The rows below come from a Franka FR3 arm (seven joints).
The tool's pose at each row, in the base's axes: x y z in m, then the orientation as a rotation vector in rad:
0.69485, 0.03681, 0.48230, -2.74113, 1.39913, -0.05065
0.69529, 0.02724, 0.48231, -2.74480, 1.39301, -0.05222
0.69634, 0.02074, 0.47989, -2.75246, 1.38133, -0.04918
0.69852, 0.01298, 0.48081, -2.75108, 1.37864, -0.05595
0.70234, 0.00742, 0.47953, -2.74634, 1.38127, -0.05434
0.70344, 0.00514, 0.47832, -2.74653, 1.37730, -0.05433
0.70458, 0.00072, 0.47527, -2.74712, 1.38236, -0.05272
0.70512, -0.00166, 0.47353, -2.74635, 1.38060, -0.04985
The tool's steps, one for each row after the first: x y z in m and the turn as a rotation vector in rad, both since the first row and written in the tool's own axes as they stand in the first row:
0.00801, 0.00524, -0.00038, 0.00000, 0.00097, -0.00466
0.01389, 0.00837, 0.00182, -0.00226, -0.00043, -0.01363
0.02145, 0.01109, 0.00071, 0.00182, 0.00241, -0.01489
0.02819, 0.01135, 0.00197, 0.00410, 0.00021, -0.01190
0.03069, 0.01188, 0.00315, 0.00555, -0.00059, -0.01423
0.03493, 0.01376, 0.00607, 0.00259, -0.00019, -0.01148
0.03718, 0.01484, 0.00774, 0.00311, -0.00256, -0.01219

